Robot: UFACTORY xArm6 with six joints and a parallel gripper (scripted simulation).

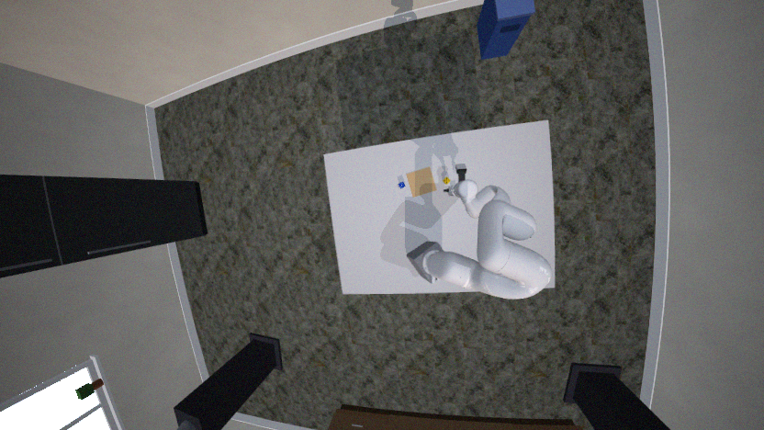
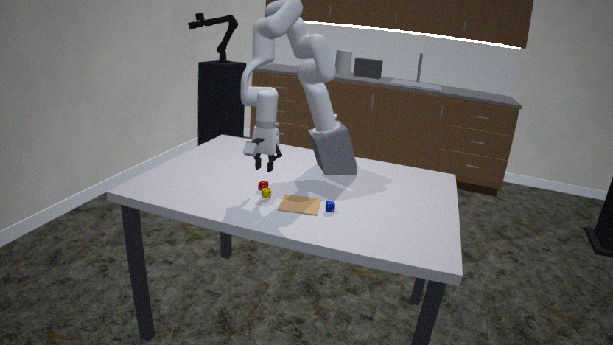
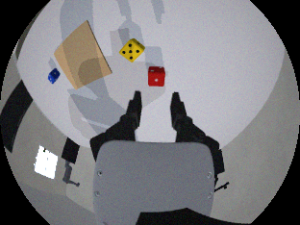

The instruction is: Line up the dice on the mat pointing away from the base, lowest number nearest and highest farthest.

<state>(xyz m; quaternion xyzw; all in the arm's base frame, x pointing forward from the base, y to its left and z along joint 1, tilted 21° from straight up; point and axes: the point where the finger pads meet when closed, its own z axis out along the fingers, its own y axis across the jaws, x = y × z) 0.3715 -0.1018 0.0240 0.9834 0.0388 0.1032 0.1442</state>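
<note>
Right now the red die is 8 cm below my hand. The rest, counted from my hand: yellow die 8 cm below, 5 cm ahead, 4 cm to the left; then blue die 29 cm to the left, 8 cm below, 3 cm ahead; then tan mat 18 cm to the left, 10 cm below, 5 cm ahead.
</note>
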